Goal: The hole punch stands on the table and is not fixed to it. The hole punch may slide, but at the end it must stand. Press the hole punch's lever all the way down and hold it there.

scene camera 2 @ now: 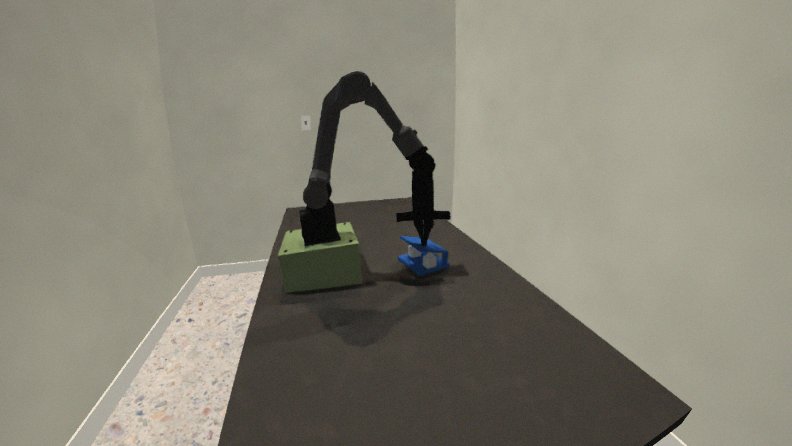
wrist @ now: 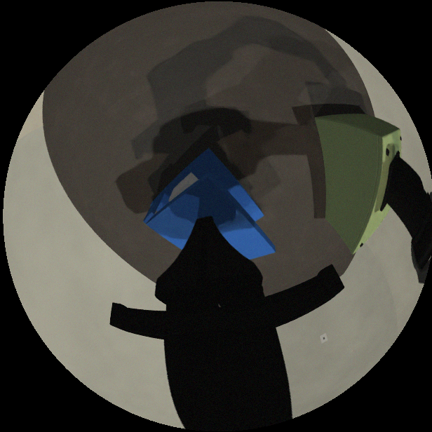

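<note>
The blue hole punch [scene camera 2: 422, 270] [wrist: 207, 161] stands upright on the table. Its lever [scene camera 2: 409, 240] [wrist: 250, 241] slopes up toward the end nearer the green block, with a gap between lever and base at that end. Pale round parts show in the gap in the scene view. My gripper [scene camera 2: 424, 242] [wrist: 206, 225] is shut and empty, pointing down. Its fingertips are at the top of the lever, near its middle in the scene view, and look to be touching it. The fingers hide part of the lever in the wrist view.
The green block [scene camera 2: 322, 268] [wrist: 350, 170] carries the arm's base, to the left of the hole punch in the scene view. The dark table [scene camera 2: 443, 360] [wrist: 100, 125] has its long right edge near the wall. Shadows of the arm fall on the table.
</note>
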